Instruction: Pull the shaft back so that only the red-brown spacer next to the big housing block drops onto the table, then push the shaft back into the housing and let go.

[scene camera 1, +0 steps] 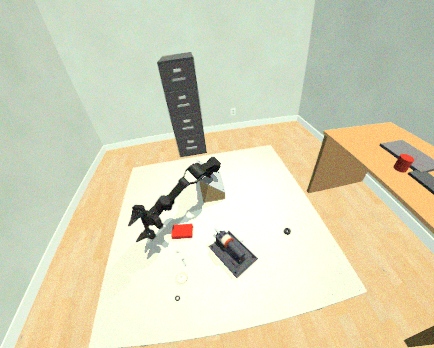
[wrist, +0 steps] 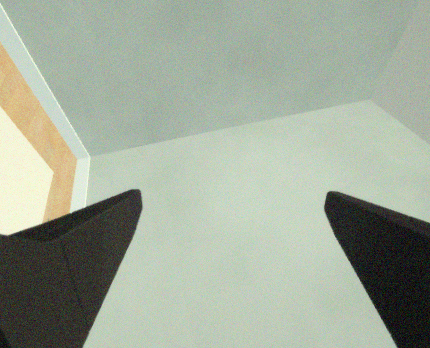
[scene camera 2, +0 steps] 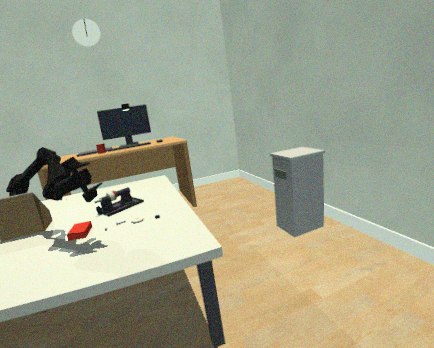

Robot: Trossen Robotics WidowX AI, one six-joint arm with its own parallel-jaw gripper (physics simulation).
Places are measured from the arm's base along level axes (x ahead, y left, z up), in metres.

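Pixels of known places: gripper, fingertip midpoint: (scene camera 1: 132,234) (wrist: 233,199) (scene camera 2: 95,173); arm's base, link origin: (scene camera 1: 205,173) (scene camera 2: 16,202).
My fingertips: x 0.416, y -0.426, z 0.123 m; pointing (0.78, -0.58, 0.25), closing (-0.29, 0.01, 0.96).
For each thing: its top centre in the pictures, then the offset to it from my fingertips. "*": a spot on its surface instead. Level surfaces: height alone.
- white table, surface height: dz -0.294 m
- red-brown spacer, top centre: (scene camera 1: 228,240) (scene camera 2: 112,190) dx +0.059, dy +0.414, dz -0.187 m
- shaft, surface spot: (scene camera 1: 217,232) (scene camera 2: 99,200) * dx -0.019, dy +0.377, dz -0.213 m
- red box, top centre: (scene camera 2: 79,227) (scene camera 1: 181,230) dx -0.135, dy +0.188, dz -0.264 m
- pale disc, top centre: (scene camera 2: 137,218) (scene camera 1: 181,277) dx +0.129, dy +0.135, dz -0.285 m
- small dark ring, top centre: (scene camera 2: 157,215) (scene camera 1: 177,297) dx +0.220, dy +0.097, dz -0.284 m
- black ring, top centre: (scene camera 1: 287,230) dx +0.078, dy +0.766, dz -0.279 m
A dark fixture base (scene camera 1: 235,267) (scene camera 2: 120,209) stands on the white table (scene camera 1: 280,280) (scene camera 2: 165,240). It carries the big dark housing block (scene camera 1: 237,251) (scene camera 2: 123,194). A red-brown spacer (scene camera 1: 228,241) (scene camera 2: 115,193) sits at the block's shaft side, with a cream part beside it. The light end of the shaft (scene camera 1: 216,232) (scene camera 2: 99,201) sticks out at the fixture's far side from the block. My gripper (scene camera 1: 134,231) (scene camera 2: 94,175) (wrist: 233,199) is open and empty, raised above the table and well apart from the fixture. The fixture does not show in the wrist view.
A red box (scene camera 1: 182,231) (scene camera 2: 80,230) lies between the gripper's side and the fixture. A pale disc (scene camera 1: 181,277) (scene camera 2: 137,220), a small dark ring (scene camera 1: 177,298) (scene camera 2: 157,216) and a black ring (scene camera 1: 287,231) lie on the table. A brown block-like box (scene camera 1: 214,191) (scene camera 2: 22,217) stands by the arm's base.
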